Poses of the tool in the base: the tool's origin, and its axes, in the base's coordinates. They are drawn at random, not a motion.
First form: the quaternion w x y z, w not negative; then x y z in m.
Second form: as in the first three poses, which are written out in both.
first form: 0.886 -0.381 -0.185 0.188 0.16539 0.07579 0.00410
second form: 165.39 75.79 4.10 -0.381 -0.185 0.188 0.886
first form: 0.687 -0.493 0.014 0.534 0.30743 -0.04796 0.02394
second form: 307.43 -47.96 23.94 -0.493 0.014 0.534 0.687
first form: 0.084 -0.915 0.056 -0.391 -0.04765 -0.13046 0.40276
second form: -47.65 -130.46 402.76 -0.915 0.056 -0.391 0.084
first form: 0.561 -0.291 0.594 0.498 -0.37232 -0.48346 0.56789
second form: -372.32 -483.46 567.89 -0.291 0.594 0.498 0.561
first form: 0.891 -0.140 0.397 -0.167 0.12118 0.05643 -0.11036
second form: 121.18 56.43 -110.36 -0.140 0.397 -0.167 0.891
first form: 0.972 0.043 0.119 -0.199 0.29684 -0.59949 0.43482
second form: 296.84 -599.49 434.82 0.043 0.119 -0.199 0.972
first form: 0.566 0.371 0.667 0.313 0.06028 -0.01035 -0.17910
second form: 60.28 -10.35 -179.10 0.371 0.667 0.313 0.566
